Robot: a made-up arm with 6 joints.
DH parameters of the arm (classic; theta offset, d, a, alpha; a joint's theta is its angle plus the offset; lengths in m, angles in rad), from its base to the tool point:
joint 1: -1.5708 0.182 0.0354 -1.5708
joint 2: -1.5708 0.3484 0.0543 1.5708
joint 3: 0 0.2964 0.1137 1.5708
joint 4: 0 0.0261 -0.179 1.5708
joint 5: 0 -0.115 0.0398 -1.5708
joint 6: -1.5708 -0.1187 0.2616 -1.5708
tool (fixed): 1.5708 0.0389 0 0
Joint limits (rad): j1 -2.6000..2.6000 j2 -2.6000..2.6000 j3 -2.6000..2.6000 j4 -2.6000..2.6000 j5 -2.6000..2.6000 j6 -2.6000..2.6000
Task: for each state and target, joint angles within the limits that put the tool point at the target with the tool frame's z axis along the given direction. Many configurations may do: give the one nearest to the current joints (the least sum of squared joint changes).
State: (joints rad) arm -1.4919 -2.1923 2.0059 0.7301 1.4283 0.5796
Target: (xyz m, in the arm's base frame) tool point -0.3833 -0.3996 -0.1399 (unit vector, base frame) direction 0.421 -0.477 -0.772
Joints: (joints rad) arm -2.0720 -1.6705 2.4656 1.4828 0.7201 0.4667
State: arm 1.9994 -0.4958 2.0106 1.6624 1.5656 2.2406
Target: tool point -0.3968 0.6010 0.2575 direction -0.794 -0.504 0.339
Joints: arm 1.4980 -0.3742 2.6000 0.9068 1.3771 1.7504
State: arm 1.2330 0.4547 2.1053 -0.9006 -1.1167 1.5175
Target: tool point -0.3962 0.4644 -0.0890 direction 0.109 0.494 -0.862
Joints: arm 1.1495 -0.0234 2.3627 -1.4350 -1.5374 1.3167
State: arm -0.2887 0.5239 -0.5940 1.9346 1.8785 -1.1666
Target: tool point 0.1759 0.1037 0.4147 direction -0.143 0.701 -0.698
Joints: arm -0.6471 0.4941 -1.2843 2.0334 1.6204 -0.2910
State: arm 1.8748 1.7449 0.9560 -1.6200 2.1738 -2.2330
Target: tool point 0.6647 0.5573 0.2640 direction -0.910 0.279 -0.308
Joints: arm 1.4405 2.3745 0.9779 -1.0792 2.5960 -2.6000
